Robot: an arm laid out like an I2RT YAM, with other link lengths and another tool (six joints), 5 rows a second.
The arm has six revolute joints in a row. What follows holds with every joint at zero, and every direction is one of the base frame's.
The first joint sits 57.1 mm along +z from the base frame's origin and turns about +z.
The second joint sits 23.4 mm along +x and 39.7 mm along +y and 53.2 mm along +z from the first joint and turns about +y.
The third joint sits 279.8 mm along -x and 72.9 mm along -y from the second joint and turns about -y.
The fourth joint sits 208.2 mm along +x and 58.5 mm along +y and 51 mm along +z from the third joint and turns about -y.
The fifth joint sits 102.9 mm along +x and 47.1 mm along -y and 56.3 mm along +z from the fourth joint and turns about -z.
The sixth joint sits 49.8 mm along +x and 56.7 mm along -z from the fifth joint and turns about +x.
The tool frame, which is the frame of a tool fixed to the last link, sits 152 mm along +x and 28 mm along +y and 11 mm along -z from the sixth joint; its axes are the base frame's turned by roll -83.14, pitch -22.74 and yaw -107.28 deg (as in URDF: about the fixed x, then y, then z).
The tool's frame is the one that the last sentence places.
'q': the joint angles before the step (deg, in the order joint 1, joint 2, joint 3, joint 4, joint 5, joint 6). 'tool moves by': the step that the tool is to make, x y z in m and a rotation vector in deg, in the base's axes. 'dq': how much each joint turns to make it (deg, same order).
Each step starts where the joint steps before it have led.
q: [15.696, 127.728, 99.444, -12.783, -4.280, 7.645]
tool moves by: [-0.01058, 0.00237, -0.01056, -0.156, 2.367, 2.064]
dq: [-0.138, 0.283, -0.040, -2.103, -1.957, -1.125]
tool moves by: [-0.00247, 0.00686, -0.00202, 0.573, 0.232, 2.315]
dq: [0.028, 0.573, 0.456, -0.097, -2.080, -1.142]
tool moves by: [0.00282, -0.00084, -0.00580, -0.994, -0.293, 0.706]
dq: [-0.080, 1.004, 0.593, 0.240, 0.150, -1.305]
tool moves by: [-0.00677, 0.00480, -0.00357, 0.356, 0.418, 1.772]
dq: [0.141, -0.290, -1.310, 0.586, -1.488, -0.818]
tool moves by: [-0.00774, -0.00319, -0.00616, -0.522, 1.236, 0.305]
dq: [-0.151, -0.516, -1.284, -0.639, -0.202, -0.450]
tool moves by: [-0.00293, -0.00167, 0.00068, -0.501, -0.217, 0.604]
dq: [-0.097, -0.637, -0.842, 0.128, -0.102, -0.893]
